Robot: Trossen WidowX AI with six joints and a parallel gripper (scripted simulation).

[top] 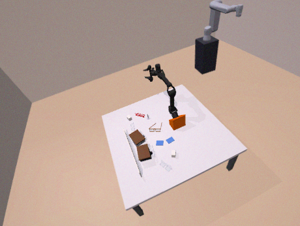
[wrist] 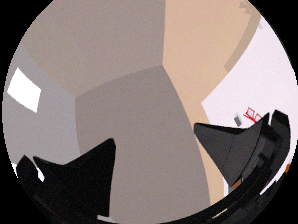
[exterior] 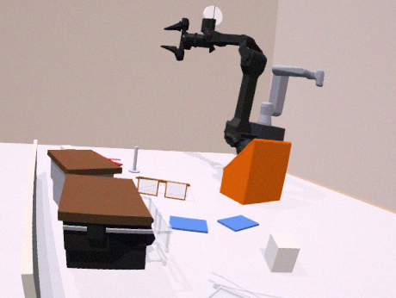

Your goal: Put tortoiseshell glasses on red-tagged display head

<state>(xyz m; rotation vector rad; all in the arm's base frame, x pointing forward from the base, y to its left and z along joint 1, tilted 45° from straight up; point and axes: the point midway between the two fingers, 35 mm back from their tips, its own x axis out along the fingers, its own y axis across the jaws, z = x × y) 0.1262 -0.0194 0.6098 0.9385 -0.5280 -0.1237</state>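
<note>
The silver stand is 490 mm below my gripper tip, 220 mm to the left of it and 110 mm ahead of it. Also, from my gripper tip: white rail 640 mm to the left, 460 mm below, 420 mm ahead; head 740 mm to the left, 460 mm below, 280 mm ahead.
</note>
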